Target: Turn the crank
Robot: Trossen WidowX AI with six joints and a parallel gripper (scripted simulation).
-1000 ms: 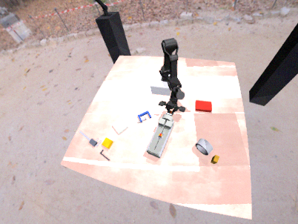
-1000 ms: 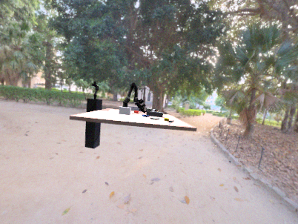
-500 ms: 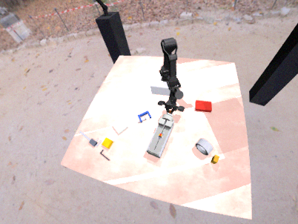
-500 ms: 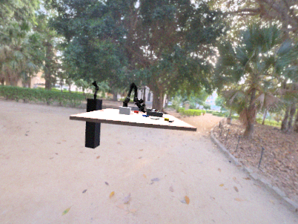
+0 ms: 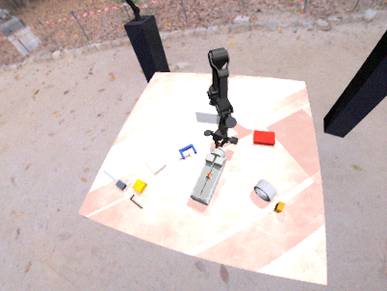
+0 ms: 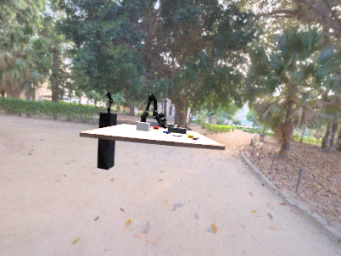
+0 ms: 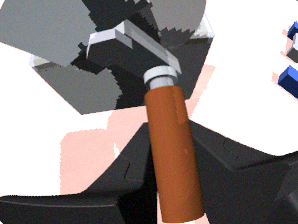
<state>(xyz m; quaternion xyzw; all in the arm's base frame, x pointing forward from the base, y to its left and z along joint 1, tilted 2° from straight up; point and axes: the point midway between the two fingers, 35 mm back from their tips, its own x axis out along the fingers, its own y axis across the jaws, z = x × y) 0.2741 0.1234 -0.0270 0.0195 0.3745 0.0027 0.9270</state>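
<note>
My gripper tip is now 160 mm short of the red pointer, 40 mm below it and 10 mm to the right of it. Also, from my gripper tip: white tile (320 mm to the right, 190 mm ahead, 30 mm below); then crank handle (20 mm behind, 20 mm above); then red block (230 mm to the left, 190 mm behind, 30 mm below).
</note>
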